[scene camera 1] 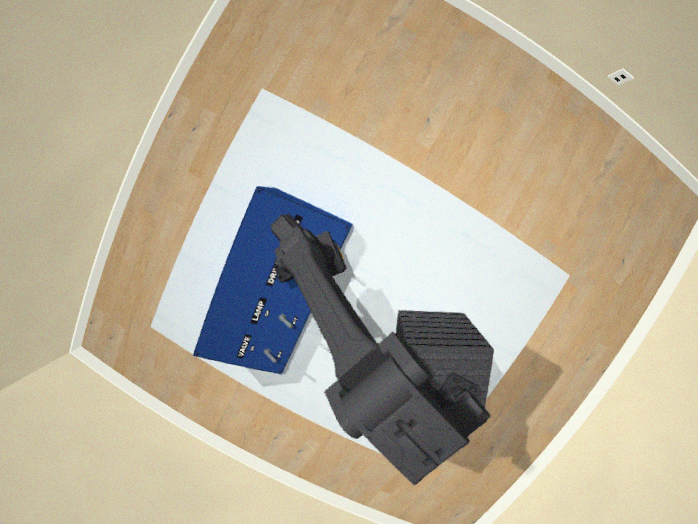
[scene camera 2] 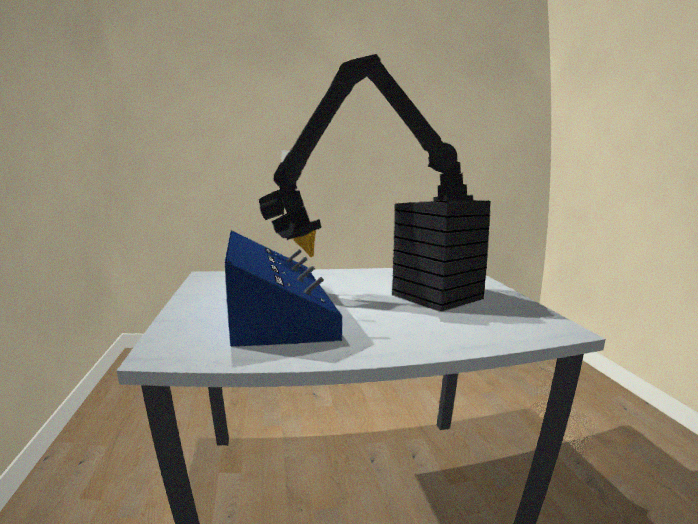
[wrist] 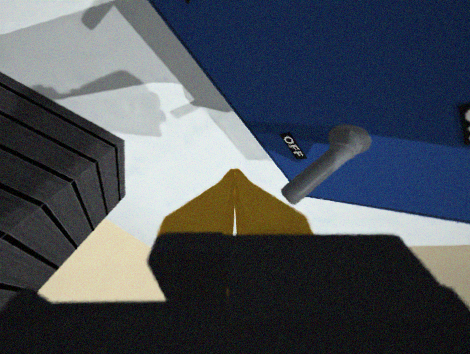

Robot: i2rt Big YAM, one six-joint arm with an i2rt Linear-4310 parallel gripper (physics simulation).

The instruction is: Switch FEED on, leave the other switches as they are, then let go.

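Frame: origin at the arm's base, x ahead, y left, z up, level; metres.
Where they show: gripper, fingertip midpoint: (scene camera 1: 337,257) (scene camera 2: 312,256) (wrist: 234,176); arm's base, origin of the base link: (scene camera 1: 451,399) (scene camera 2: 452,201).
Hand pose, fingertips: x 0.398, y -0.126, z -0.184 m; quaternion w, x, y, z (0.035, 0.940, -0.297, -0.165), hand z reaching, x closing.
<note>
Each offset is from my fingertips to the top centre of the thing. "pt": to the spot under its first point. Level surfaces: height alone.
The blue sloped switch panel (scene camera 1: 233,282) (scene camera 2: 264,315) (wrist: 310,60) stands on the table. In the wrist view the FEED lever @(dz +0.020, dx +0.052, dy -0.013 m) (wrist: 320,167), a grey rod, leans toward its OFF label @(pt dz -0.034, dx +0.035, dy -0.014 m) (wrist: 293,146). In scene camera 1 the arm hides it and most of the FEED label. My gripper (scene camera 2: 312,254) (wrist: 234,176) is shut and empty, its amber fingertips beside the lever's free end on the OFF side, with a visible gap in the wrist view. The LAMP lever @(dz +0.020, dx +0.033, dy +0.226 m) (scene camera 1: 286,320) and VALVE lever @(dz +0.020, dx +0.023, dy +0.346 m) (scene camera 1: 271,355) lean toward the panel's low edge. DRIVE's lever is hidden in scene camera 1.
The dark ribbed arm base block (scene camera 1: 445,344) (scene camera 2: 439,253) (wrist: 65,165) stands on the white table @(dz -0.111 m) (scene camera 1: 451,242) (scene camera 2: 428,338), across from the panel's low edge. In scene camera 2 the levers stand in a row close below the gripper.
</note>
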